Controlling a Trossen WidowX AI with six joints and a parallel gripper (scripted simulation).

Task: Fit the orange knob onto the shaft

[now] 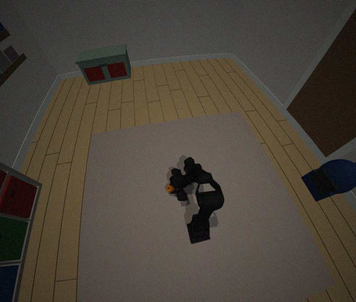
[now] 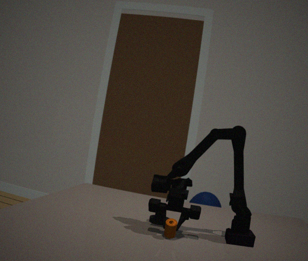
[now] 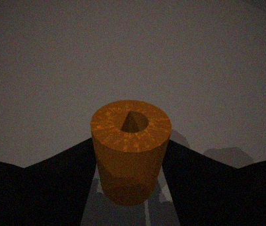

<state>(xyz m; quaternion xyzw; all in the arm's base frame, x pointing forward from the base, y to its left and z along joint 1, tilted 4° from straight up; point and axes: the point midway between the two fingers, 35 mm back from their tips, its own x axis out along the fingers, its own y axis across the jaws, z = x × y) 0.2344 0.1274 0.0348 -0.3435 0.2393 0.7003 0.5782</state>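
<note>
Right now my gripper tip is 1 cm to the left of the orange knob. From my gripper tip the other things lie so: dark round pedestal (18 cm to the right, 10 cm ahead).
</note>
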